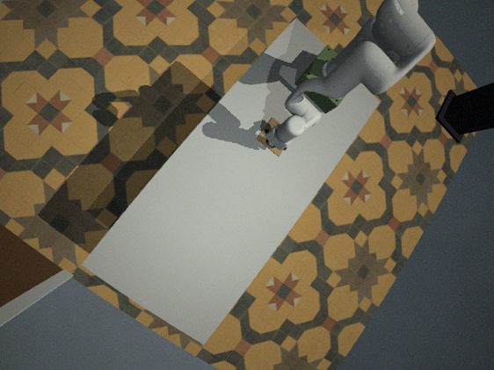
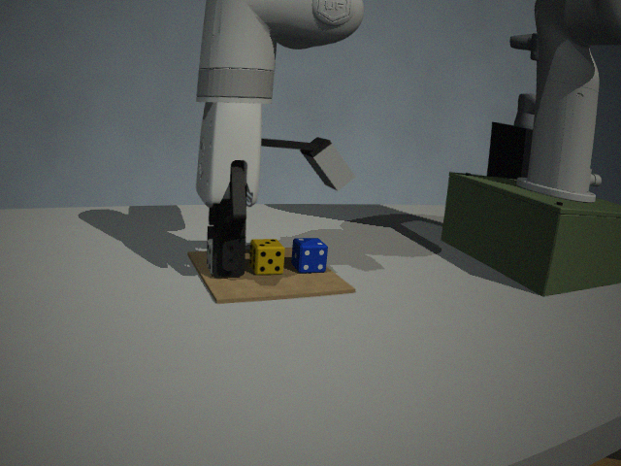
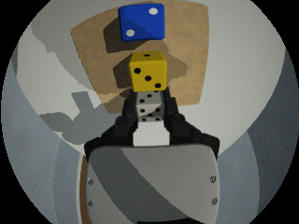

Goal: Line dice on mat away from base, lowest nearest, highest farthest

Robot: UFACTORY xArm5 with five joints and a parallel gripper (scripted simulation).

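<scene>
Right now the white die is 10 mm below my hand. Also, from my hand: blue die 90 mm behind, 10 mm to the left, 10 mm below; yellow die 40 mm behind, 10 mm below; tan mat 40 mm behind, 20 mm below.
</scene>
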